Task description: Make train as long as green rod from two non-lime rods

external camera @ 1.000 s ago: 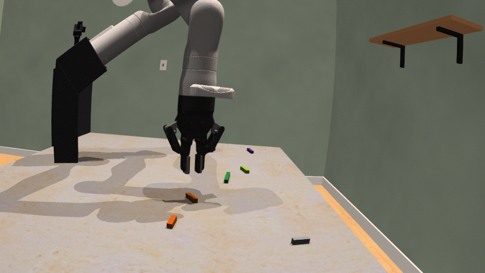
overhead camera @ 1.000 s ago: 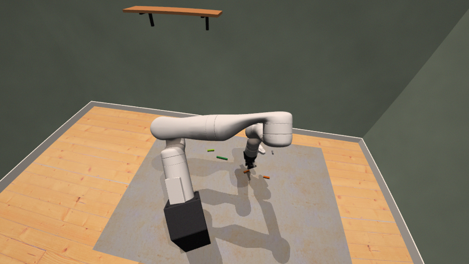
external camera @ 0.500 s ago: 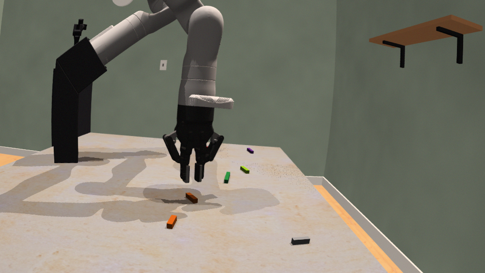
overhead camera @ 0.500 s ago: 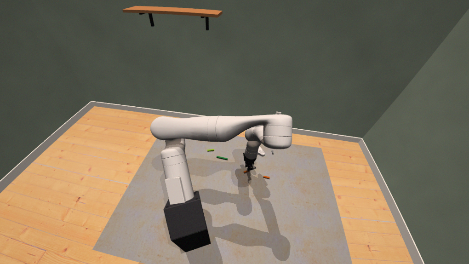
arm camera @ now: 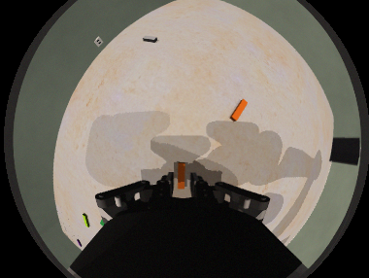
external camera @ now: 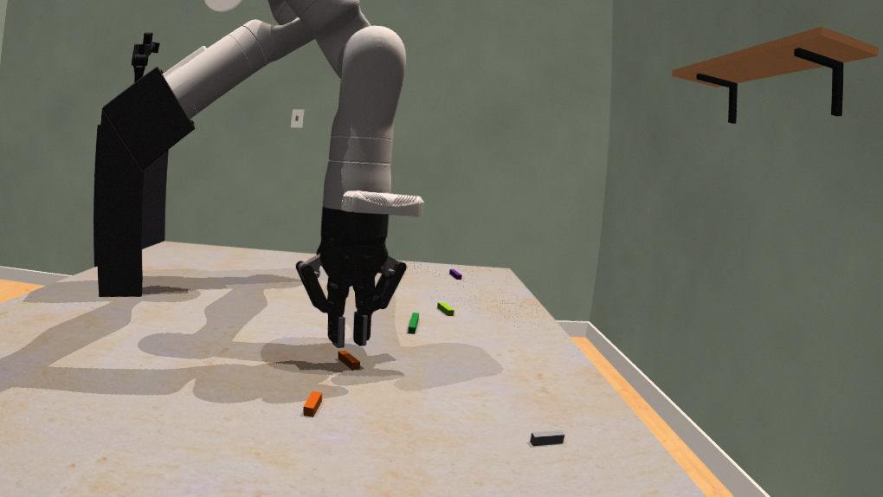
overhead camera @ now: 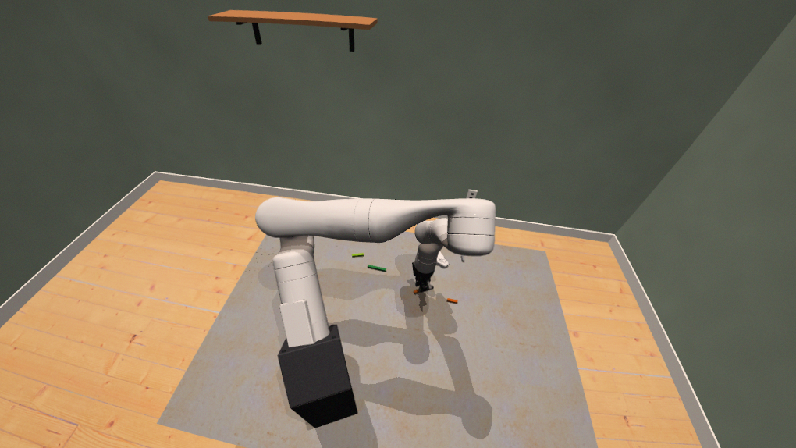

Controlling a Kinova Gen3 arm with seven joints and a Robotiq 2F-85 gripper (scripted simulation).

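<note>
Now: hand 140 mm to the left of the orange rod and 40 mm above it. The rest, counted from my hand: green rod 50 mm ahead, 200 mm to the left, 40 mm below; then lime rod 80 mm ahead, 300 mm to the left, 40 mm below; then grey rod 230 mm ahead, 150 mm to the right, 40 mm below.
</note>
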